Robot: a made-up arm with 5 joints.
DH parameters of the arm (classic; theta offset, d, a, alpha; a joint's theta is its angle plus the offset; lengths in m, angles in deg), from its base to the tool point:
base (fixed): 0 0.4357 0.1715 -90
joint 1: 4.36 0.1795 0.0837 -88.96
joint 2: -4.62 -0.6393 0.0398 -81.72
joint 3: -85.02 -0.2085 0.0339 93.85
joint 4: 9.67 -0.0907 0.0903 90
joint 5: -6.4 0 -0.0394 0
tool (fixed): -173.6 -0.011 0 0
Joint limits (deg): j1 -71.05..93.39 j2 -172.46..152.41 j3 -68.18..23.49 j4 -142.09..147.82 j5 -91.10..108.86
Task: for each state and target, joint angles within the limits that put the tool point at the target. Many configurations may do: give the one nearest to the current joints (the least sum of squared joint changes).
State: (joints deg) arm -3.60 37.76 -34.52 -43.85 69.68
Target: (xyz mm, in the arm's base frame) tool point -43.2 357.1 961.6
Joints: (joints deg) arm -52.12 30.37 -46.77 -31.77 69.86
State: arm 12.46 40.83 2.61 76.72 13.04
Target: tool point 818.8 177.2 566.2
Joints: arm 49.02 54.67 -21.13 62.61 18.54
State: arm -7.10 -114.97 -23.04 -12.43 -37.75
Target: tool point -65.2 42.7 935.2
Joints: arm -20.64 -132.26 -32.63 -9.90 -58.26
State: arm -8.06 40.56 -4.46 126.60 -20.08
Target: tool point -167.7 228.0 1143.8
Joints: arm -51.66 45.24 23.49 147.82 17.18
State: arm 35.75 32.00 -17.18 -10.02 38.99
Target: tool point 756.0 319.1 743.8
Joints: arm 31.14 21.96 0.34 -17.04 38.08
